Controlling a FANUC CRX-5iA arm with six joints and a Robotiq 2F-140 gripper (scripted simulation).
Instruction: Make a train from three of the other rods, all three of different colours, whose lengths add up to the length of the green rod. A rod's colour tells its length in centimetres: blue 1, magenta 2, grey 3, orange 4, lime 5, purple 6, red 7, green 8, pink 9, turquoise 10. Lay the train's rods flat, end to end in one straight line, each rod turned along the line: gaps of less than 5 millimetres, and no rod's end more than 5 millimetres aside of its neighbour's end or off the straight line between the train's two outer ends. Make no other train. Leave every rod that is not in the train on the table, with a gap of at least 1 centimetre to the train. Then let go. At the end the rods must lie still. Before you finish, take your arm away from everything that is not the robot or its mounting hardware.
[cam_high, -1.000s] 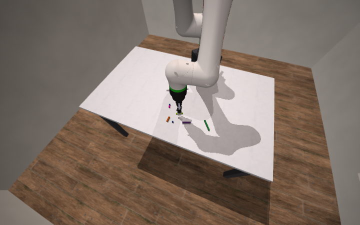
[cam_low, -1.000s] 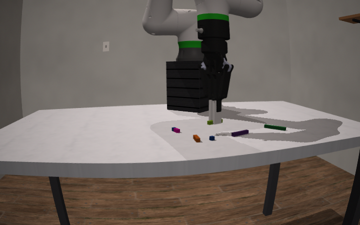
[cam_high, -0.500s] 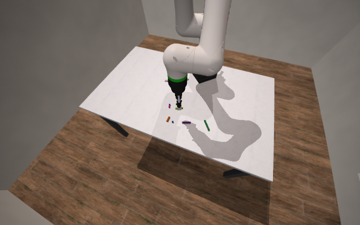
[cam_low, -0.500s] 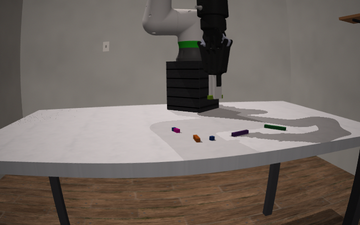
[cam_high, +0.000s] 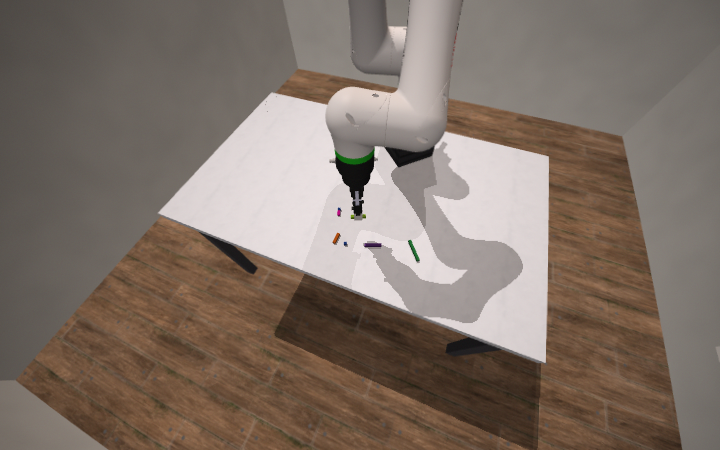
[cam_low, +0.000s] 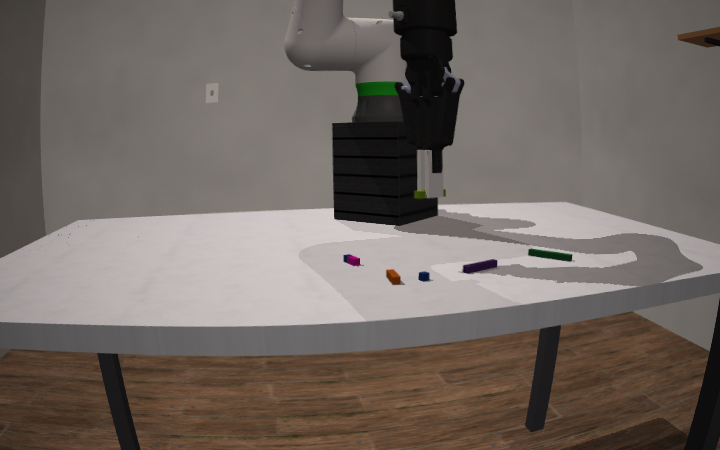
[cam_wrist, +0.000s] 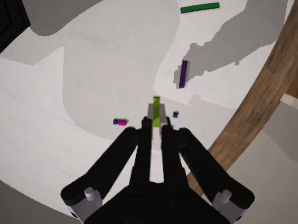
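Right now the magenta rod is 13 cm below my hand, 11 cm to the right of it and 3 cm behind it. From my hand the other things lie so: lime rod: 3 cm below; orange rod: 13 cm below, 7 cm ahead, 5 cm to the right; purple rod: 13 cm below, 7 cm to the left, 2 cm ahead.
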